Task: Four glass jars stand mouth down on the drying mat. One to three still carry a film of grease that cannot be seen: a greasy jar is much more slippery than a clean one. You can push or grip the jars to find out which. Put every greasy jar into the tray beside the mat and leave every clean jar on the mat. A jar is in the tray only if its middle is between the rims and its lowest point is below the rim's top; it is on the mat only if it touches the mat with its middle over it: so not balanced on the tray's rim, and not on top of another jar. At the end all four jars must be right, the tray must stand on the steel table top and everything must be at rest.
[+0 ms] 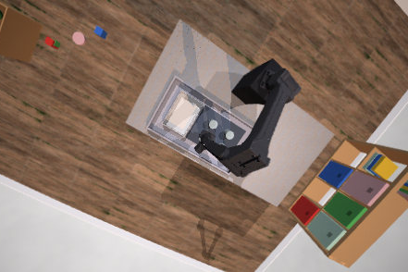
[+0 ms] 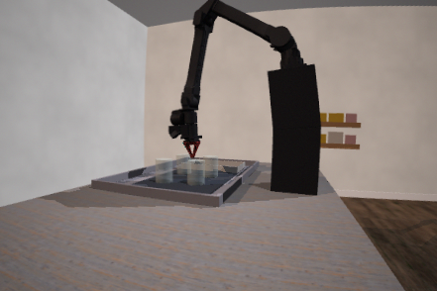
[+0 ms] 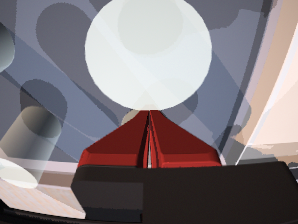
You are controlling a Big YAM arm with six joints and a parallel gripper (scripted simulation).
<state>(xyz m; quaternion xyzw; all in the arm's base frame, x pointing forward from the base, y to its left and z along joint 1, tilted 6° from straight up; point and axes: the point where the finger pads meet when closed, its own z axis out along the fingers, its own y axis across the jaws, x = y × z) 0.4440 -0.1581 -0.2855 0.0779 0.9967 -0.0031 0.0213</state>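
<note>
Now: the dark drying mat 9 cm to the left of my hand, 9 cm below it and 2 cm behind it. The rest, counted from my hand: pale tray 23 cm to the right, 8 cm below, 6 cm behind.
</note>
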